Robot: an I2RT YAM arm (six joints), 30 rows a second.
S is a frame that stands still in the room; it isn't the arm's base.
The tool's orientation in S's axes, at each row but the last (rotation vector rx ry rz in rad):
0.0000 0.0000 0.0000
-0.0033 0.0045 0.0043
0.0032 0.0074 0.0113
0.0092 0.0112 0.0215
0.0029 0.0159 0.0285
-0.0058 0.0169 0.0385
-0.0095 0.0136 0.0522
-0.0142 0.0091 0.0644
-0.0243 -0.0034 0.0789
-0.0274 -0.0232 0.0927
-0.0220 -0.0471 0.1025
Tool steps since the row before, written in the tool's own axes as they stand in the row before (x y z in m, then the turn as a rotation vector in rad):
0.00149 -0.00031 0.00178 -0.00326 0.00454 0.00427
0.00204 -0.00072 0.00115 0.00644 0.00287 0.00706
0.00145 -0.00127 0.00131 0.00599 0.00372 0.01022
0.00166 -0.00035 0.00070 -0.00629 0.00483 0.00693
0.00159 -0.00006 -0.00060 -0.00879 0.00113 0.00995
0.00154 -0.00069 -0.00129 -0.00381 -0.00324 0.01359
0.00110 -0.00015 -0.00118 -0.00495 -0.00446 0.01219
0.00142 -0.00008 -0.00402 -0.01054 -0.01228 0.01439
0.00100 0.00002 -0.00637 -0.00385 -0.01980 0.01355
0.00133 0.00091 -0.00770 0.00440 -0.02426 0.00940
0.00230 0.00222 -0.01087 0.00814 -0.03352 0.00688
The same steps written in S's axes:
0.00149 -0.00031 0.00178 -0.00326 0.00454 0.00427
0.00205 -0.00071 0.00114 0.00646 0.00292 0.00702
0.00147 -0.00126 0.00130 0.00602 0.00376 0.01019
0.00167 -0.00032 0.00068 -0.00631 0.00463 0.00704
0.00158 -0.00001 -0.00063 -0.00866 0.00085 0.01009
0.00154 -0.00064 -0.00131 -0.00345 -0.00330 0.01367
0.00109 -0.00010 -0.00119 -0.00455 -0.00459 0.01230
0.00139 -0.00005 -0.00403 -0.00960 -0.01272 0.01466
0.00102 -0.00005 -0.00637 -0.00234 -0.01971 0.01402
0.00143 0.00083 -0.00769 0.00639 -0.02349 0.01018
0.00258 0.00223 -0.01080 0.01117 -0.03236 0.00806

